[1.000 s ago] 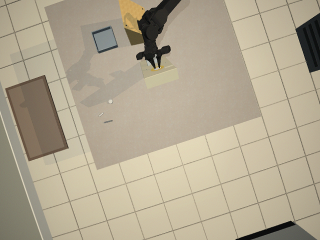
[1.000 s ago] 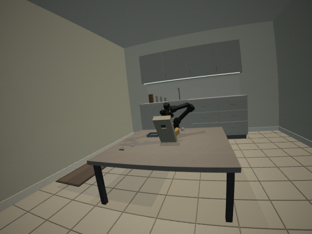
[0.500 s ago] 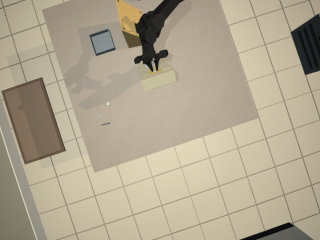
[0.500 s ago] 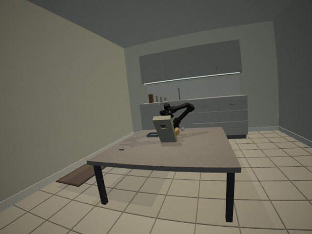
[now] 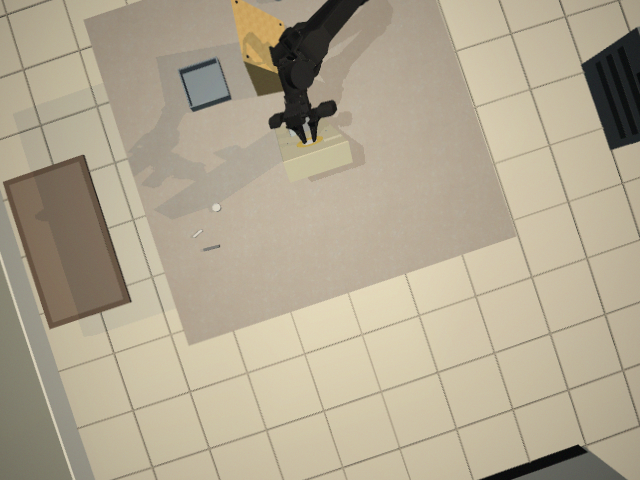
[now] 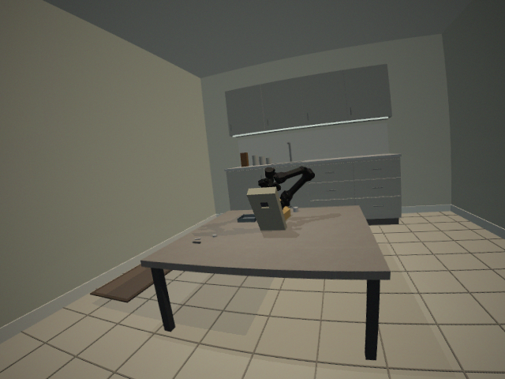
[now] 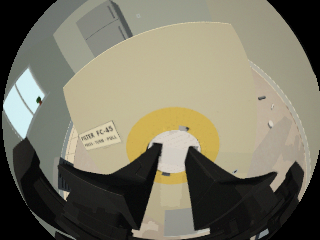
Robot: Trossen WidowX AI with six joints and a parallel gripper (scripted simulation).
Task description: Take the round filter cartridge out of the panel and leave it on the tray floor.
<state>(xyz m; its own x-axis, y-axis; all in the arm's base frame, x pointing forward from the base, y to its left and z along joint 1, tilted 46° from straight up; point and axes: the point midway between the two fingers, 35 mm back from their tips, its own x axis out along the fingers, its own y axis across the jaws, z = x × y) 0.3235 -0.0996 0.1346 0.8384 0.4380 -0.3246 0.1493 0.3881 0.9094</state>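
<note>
Right now my gripper tip is 10 mm short of the filter cartridge and 10 mm above it. From my gripper tip the other things lie so: cream service panel (40 mm behind, 80 mm below); then white pin (140 mm ahead, 470 mm to the right, 240 mm below); then blue-grey tray (390 mm behind, 320 mm to the right, 230 mm below).
</note>
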